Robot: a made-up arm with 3 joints. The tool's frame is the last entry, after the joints. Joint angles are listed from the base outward.
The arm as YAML. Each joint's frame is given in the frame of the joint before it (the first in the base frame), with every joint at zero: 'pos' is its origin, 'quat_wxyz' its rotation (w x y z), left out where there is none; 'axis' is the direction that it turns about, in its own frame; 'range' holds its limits. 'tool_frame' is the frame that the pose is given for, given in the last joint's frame.
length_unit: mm
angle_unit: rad
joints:
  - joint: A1
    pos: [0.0, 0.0, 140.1]
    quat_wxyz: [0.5, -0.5, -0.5, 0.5]
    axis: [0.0, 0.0, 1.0]
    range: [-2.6, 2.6]
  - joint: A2
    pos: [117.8, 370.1, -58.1]
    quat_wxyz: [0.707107, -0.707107, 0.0, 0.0]
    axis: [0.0, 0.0, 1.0]
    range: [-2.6, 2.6]
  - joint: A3
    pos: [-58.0, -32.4, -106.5]
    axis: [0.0, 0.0, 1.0]
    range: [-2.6, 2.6]
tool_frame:
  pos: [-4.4, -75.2, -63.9]
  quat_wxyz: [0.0, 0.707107, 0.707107, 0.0]
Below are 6 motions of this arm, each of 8 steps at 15 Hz.
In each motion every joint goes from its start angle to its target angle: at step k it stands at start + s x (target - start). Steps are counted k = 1, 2, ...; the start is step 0. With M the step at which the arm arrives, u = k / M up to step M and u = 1 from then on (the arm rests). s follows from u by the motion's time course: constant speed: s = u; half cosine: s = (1 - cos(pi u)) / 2; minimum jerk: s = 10 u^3 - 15 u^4 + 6 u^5.
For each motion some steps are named. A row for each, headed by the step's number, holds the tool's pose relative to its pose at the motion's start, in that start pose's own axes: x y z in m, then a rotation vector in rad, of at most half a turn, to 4 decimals.
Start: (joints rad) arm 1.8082 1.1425 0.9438
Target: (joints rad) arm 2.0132 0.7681 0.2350
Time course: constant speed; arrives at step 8
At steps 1, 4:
1: 0.0086 -0.0062 -0.0048 0.0111 -0.0231 0.1354
4: 0.0424 -0.0213 -0.0180 0.0251 -0.1007 0.5411

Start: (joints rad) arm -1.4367 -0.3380 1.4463
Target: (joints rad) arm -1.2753 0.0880 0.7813
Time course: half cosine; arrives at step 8
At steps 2, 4, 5, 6, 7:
2: 0.0019 -0.0080 -0.0027 -0.0109 -0.0210 0.0350
4: 0.0063 -0.0267 -0.0088 -0.0403 -0.0700 0.1194
5: 0.0086 -0.0364 -0.0118 -0.0579 -0.0955 0.1651
6: 0.0105 -0.0443 -0.0142 -0.0738 -0.1166 0.2037
7: 0.0118 -0.0495 -0.0157 -0.0849 -0.1304 0.2294

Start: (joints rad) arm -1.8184 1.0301 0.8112
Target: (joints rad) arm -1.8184 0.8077 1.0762
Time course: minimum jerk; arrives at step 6
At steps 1, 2, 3, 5, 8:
1: 0.0005 0.0003 0.0000 0.0000 0.0000 -0.0015
2: 0.0029 0.0017 0.0000 0.0000 0.0000 -0.0089
3: 0.0068 0.0042 0.0000 0.0000 0.0000 -0.0213
5: 0.0129 0.0087 0.0000 0.0000 0.0000 -0.0411
8: 0.0134 0.0091 0.0000 0.0000 0.0000 -0.0426

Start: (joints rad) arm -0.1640 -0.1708 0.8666
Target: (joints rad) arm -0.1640 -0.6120 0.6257
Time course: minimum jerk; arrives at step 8
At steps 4, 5, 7, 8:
4: 0.0189 -0.0183 0.0000 0.0000 0.0000 0.3410
5: 0.0295 -0.0247 0.0000 0.0000 0.0000 0.4944
7: 0.0431 -0.0303 0.0000 0.0000 0.0000 0.6712
8: 0.0440 -0.0305 0.0000 0.0000 0.0000 0.6821

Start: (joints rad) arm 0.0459 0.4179 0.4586
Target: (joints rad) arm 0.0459 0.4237 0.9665
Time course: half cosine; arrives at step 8
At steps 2, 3, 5, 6, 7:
2: -0.0002 0.0057 0.0000 0.0000 0.0000 -0.0752
3: 0.0001 0.0119 0.0000 0.0000 0.0000 -0.1586
5: 0.0029 0.0264 0.0000 0.0000 0.0000 -0.3551
6: 0.0049 0.0324 0.0000 0.0000 0.0000 -0.4385
7: 0.0065 0.0362 0.0000 0.0000 0.0000 -0.4941

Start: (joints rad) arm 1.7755 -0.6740 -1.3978
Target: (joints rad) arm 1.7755 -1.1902 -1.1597
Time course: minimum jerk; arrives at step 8
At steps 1, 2, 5, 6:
1: -0.0002 -0.0009 0.0000 0.0000 0.0000 0.0045
2: -0.0009 -0.0055 0.0000 0.0000 0.0000 0.0288
5: -0.0013 -0.0394 0.0000 0.0000 0.0000 0.2016
6: 0.0002 -0.0487 0.0000 0.0000 0.0000 0.2493

